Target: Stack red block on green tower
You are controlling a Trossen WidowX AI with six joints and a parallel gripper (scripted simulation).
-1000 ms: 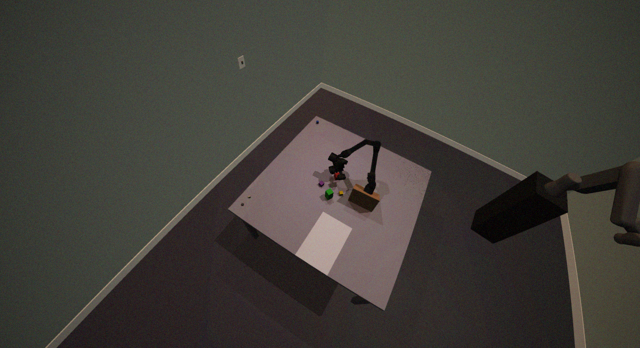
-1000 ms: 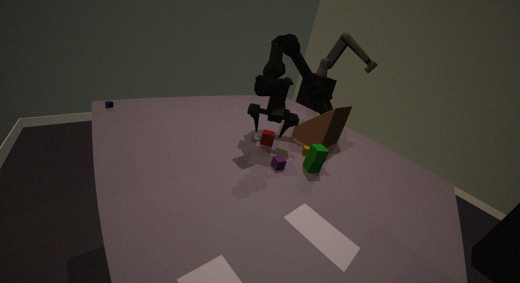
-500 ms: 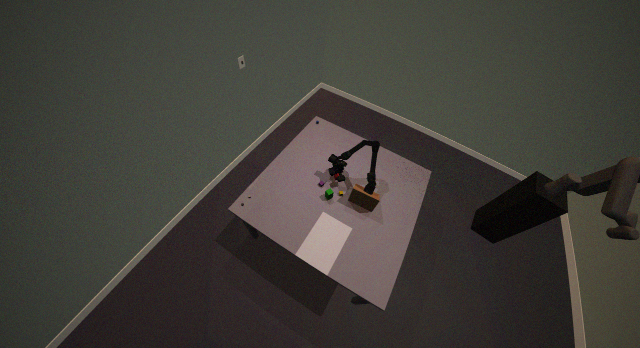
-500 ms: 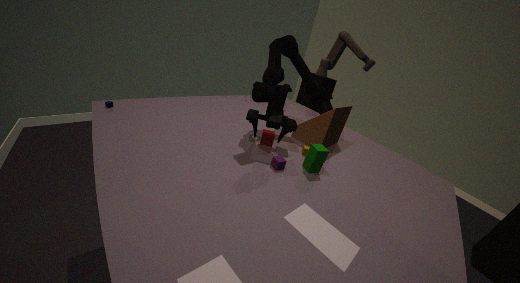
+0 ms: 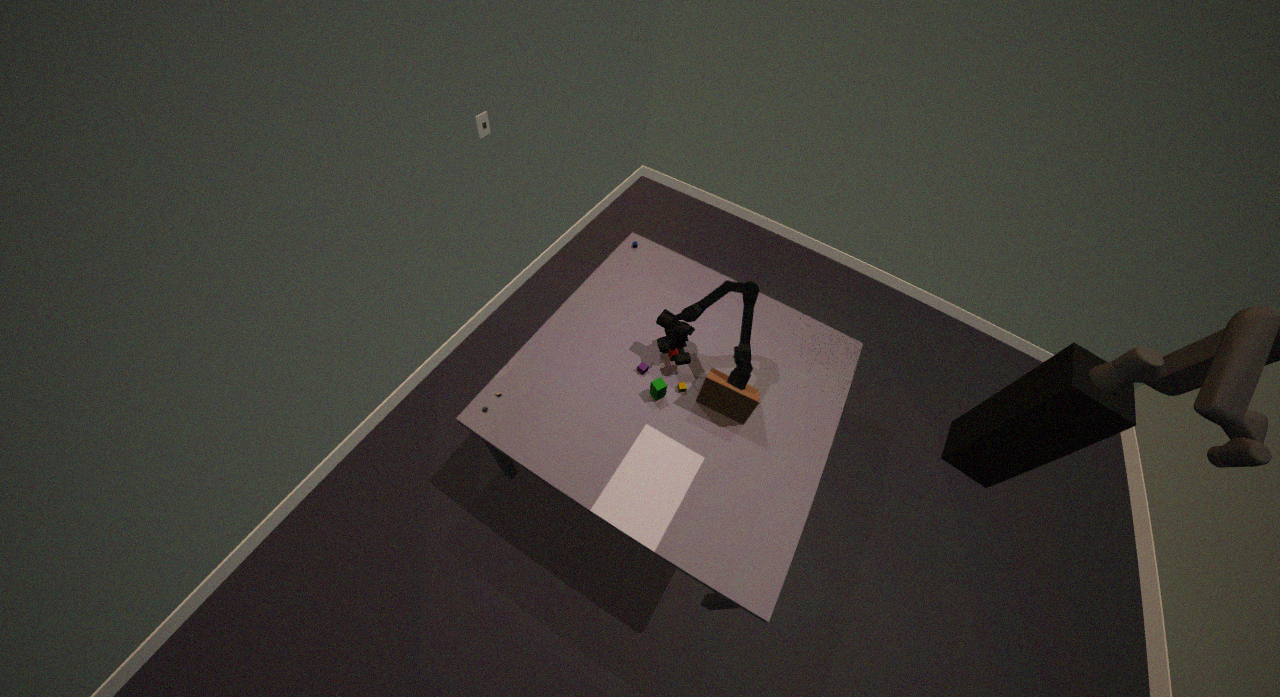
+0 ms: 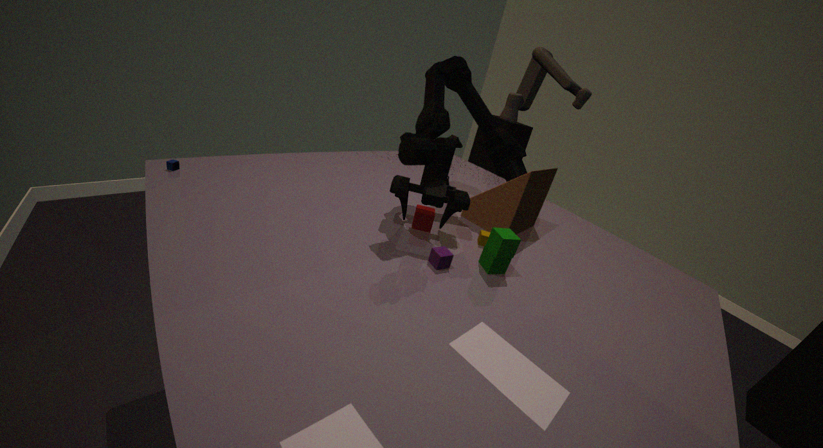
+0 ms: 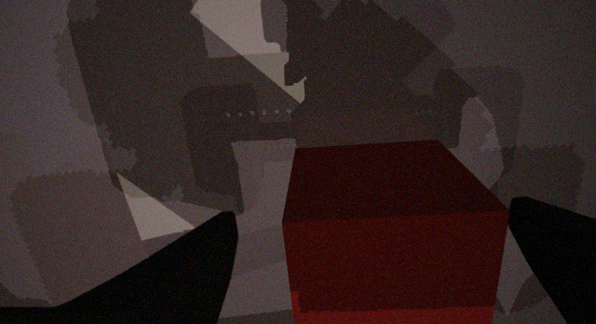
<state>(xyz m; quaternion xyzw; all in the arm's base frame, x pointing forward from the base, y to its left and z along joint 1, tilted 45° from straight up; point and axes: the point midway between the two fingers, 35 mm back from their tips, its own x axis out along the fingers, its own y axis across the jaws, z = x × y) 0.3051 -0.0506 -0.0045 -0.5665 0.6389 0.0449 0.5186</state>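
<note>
Right now the yellow cube is 12 cm behind my gripper tip, 11 cm to the left of it and 1 cm above it. The rest, counted from my gripper tip: red block 2 cm above; then blue cube 55 cm ahead, 42 cm to the right; then purple cube 15 cm to the left, 6 cm ahead, 1 cm above.
</note>
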